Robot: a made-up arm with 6 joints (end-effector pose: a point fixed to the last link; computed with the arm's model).
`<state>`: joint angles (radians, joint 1 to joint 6).
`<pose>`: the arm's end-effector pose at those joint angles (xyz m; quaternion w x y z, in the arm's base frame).
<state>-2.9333 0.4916 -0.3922 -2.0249 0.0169 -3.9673</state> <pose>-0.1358 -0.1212 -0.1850 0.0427 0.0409 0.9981 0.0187</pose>
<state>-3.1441 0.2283 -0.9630 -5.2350 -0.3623 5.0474</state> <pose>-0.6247 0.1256 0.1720 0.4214 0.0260 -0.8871 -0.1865</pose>
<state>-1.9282 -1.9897 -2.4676 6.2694 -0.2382 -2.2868</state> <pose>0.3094 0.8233 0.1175 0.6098 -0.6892 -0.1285 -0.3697</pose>
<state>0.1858 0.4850 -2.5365 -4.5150 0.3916 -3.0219</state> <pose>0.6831 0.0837 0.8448 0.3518 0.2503 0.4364 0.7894</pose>
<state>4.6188 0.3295 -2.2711 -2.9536 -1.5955 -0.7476</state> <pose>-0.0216 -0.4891 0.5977 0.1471 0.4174 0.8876 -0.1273</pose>
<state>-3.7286 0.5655 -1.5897 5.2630 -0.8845 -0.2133</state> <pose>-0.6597 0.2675 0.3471 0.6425 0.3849 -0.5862 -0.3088</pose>
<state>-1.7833 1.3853 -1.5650 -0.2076 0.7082 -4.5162</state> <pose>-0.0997 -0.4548 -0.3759 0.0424 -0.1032 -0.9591 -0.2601</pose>
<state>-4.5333 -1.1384 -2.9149 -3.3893 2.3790 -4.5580</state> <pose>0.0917 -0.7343 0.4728 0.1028 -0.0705 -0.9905 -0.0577</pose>
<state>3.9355 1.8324 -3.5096 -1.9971 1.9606 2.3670</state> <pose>-0.6230 -0.4243 0.3876 0.8156 -0.5253 -0.2325 -0.0686</pose>
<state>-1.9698 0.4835 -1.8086 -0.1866 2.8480 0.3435</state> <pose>-0.2306 -0.4817 0.3307 0.4434 -0.2479 0.6783 0.5310</pose>
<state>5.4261 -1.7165 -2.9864 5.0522 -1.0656 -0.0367</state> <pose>-0.3504 0.6428 0.1050 0.5946 -0.7806 0.1850 -0.0545</pose>
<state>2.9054 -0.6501 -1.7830 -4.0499 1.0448 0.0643</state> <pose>-0.2061 -0.0010 1.0688 0.3557 0.0982 -0.3559 0.8586</pose>
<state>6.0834 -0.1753 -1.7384 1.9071 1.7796 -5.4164</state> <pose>0.5029 0.0431 0.8459 0.7541 -0.6102 0.1023 0.2202</pose>
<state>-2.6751 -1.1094 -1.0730 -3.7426 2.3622 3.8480</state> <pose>-0.0030 -0.1067 0.8814 0.5930 0.3665 0.5767 0.4259</pose>
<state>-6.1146 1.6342 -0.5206 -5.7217 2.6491 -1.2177</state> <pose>-0.1670 0.0543 0.0246 0.6248 0.0985 0.3410 0.6955</pose>
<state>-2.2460 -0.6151 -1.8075 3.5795 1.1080 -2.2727</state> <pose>-0.1433 -0.1300 1.0837 0.5061 -0.1745 0.1864 0.8238</pose>
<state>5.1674 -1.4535 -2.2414 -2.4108 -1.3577 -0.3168</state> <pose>-0.1097 0.4532 0.6910 0.7837 -0.1266 0.4503 -0.4087</pose>
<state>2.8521 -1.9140 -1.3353 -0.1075 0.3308 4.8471</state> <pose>0.4552 -0.1417 0.8523 0.6055 0.0505 -0.0997 -0.7879</pose>
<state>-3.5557 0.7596 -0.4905 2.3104 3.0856 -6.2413</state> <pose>-0.2883 0.0378 -0.0051 0.2275 0.1345 -0.0753 -0.9615</pose>
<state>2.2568 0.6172 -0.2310 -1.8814 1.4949 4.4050</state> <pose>0.0373 0.1405 -0.1926 0.5073 -0.7694 -0.0221 -0.3875</pose>
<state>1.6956 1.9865 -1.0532 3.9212 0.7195 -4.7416</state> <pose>0.0391 -0.2580 -0.3702 0.2839 0.1859 0.9368 -0.0852</pose>
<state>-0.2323 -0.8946 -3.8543 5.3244 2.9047 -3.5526</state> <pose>-0.5592 0.0220 0.3923 0.7631 0.3079 0.5658 0.0534</pose>
